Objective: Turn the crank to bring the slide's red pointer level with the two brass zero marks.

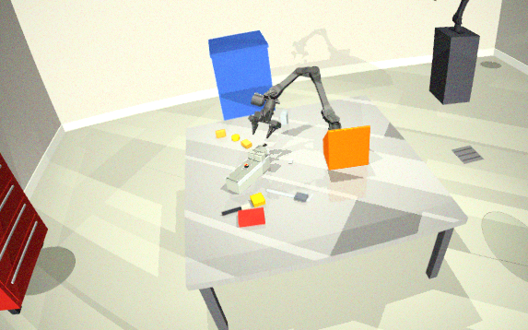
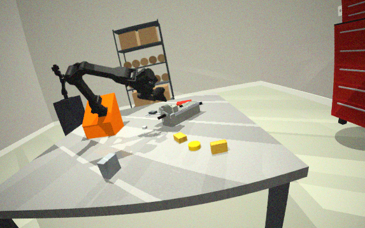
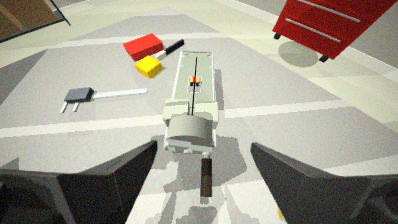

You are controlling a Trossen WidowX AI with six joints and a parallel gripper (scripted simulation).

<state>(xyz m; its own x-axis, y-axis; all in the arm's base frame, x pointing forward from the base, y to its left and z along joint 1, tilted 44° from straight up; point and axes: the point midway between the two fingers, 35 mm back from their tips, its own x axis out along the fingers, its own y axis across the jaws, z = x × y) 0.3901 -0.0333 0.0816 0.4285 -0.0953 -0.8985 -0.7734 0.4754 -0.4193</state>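
Right now my gripper tip is 80 mm above the dark brown crank handle, 20 mm to the left of it and 10 mm past it. Also, from my gripper tip: yellow block (330 mm to the left, 150 mm below, 50 mm ahead); then grey cube (390 mm to the right, 170 mm behind, 130 mm below); then red pointer (130 mm to the left, 90 mm ahead, 80 mm below).
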